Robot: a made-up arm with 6 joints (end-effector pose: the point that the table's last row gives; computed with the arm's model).
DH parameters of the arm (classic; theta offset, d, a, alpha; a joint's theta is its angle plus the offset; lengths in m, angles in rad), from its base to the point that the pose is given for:
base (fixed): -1.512 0 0.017 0
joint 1: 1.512 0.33 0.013 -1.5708
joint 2: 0.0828 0 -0.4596 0
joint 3: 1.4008 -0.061 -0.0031 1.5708
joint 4: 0 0.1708 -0.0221 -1.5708
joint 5: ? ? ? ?
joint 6: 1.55 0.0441 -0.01 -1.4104
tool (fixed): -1.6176 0.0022 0 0
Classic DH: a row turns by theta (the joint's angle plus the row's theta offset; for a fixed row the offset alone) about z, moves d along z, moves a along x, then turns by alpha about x.
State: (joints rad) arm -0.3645 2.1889 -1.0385 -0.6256 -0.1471 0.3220
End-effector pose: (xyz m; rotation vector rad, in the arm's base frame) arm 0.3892 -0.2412 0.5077 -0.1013 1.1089 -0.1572
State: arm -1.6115 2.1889 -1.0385 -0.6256 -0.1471 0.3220
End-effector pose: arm -0.0881 -0.4563 0.5077 0.6103 1.0360 -1.2631
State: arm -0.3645 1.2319 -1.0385 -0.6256 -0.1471 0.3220
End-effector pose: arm 0.0832 -0.1245 0.7836 -0.3020 0.1827 -0.3498
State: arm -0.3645 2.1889 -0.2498 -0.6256 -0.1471 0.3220
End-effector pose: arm 0.2374 -0.1833 0.4644 0.1038 1.8536 0.0474
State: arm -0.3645 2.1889 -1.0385 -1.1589 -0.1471 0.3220
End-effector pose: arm 0.3959 -0.2265 0.5083 -0.5828 1.1263 0.1333
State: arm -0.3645 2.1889 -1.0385 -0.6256 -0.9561 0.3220
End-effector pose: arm 0.4142 -0.2292 0.5307 -0.0251 0.3428 0.0958
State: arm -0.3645 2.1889 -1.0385 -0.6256 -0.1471 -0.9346
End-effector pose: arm 0.3962 -0.2321 0.5113 -1.3117 0.9964 0.3756
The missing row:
joint 5: 0 -0.015 0.0103 1.5708
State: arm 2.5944 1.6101 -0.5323 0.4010 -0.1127 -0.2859
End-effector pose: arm -0.1212 0.1646 0.6136 -1.2661 0.4205 2.1805
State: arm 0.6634 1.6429 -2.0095 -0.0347 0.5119 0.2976
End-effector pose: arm 0.2668 0.0810 0.8689 0.1598 0.2922 0.6067
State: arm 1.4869 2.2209 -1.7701 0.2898 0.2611 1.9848
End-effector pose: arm 0.1147 0.4873 0.5887 1.2544 1.8871 0.2907
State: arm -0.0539 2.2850 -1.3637 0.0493 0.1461 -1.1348
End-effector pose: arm 0.4951 -0.1225 0.5040 -1.0565 1.0127 0.3877
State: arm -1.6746 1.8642 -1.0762 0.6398 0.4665 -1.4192
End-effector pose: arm -0.1074 -0.3478 0.6189 0.2982 1.2299 -0.8600
